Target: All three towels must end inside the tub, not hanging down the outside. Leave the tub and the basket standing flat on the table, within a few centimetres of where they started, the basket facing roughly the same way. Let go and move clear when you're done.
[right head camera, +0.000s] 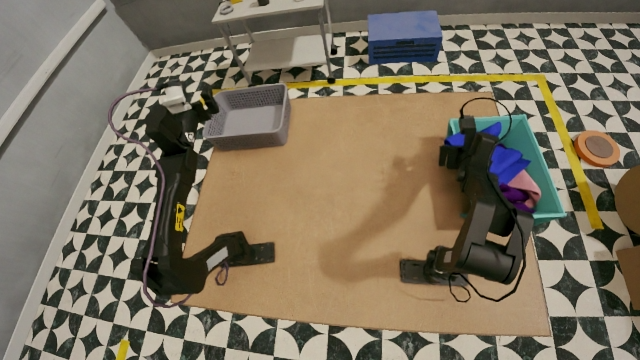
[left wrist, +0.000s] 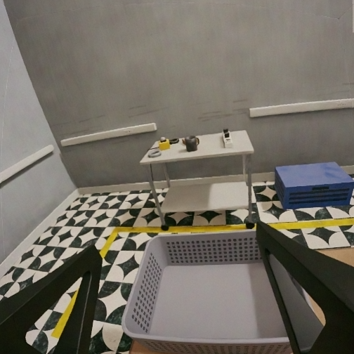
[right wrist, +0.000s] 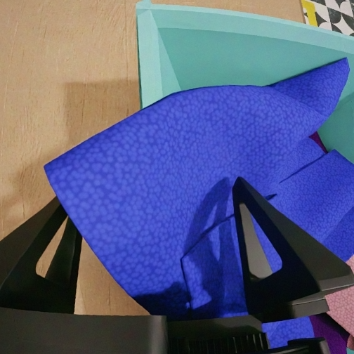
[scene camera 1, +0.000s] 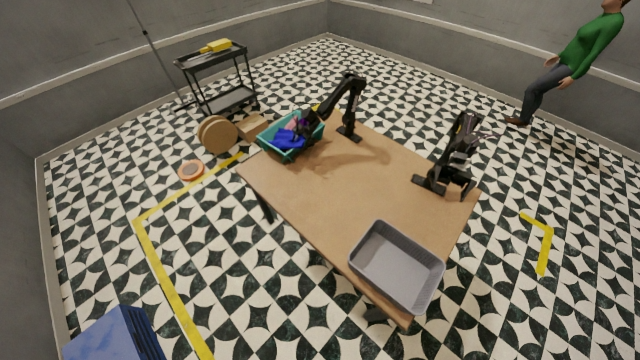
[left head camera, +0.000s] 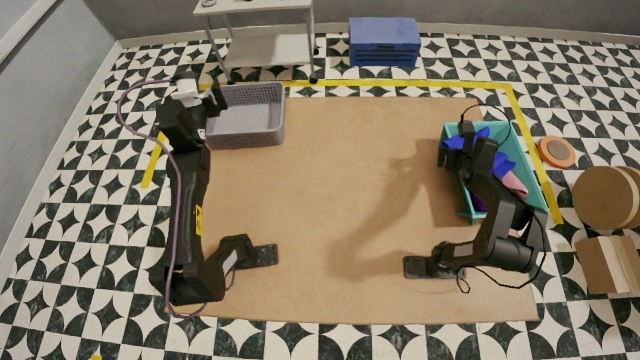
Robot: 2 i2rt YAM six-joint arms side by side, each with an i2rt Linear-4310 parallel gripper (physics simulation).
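The teal tub (left head camera: 531, 172) (right head camera: 549, 177) (right wrist: 220, 52) stands upright at the right. The blue towel (left head camera: 502, 164) (right head camera: 506, 162) (scene camera 1: 286, 139) (right wrist: 125, 165) lies uppermost; its corner sticks out past the tub's left wall. The pink towel (left head camera: 514, 184) (right head camera: 526, 183) (right wrist: 344, 280) and purple towel (left head camera: 478, 202) (right head camera: 517, 196) lie partly hidden inside. My right gripper (right wrist: 161, 181) is open at that wall, one finger outside the towel's edge, the other over the towel; no grip shows. My left gripper (left wrist: 173, 242) is open and empty by the grey basket (left head camera: 250, 140) (right head camera: 255, 141) (left wrist: 215, 250).
The basket is empty and upright at the back left of the table (left head camera: 325, 200) in the left head view. Beyond the table are a grey cart (left head camera: 270, 5), a blue chest (left head camera: 384, 42), an orange disc (left head camera: 556, 151) and cardboard boxes (left head camera: 602, 197).
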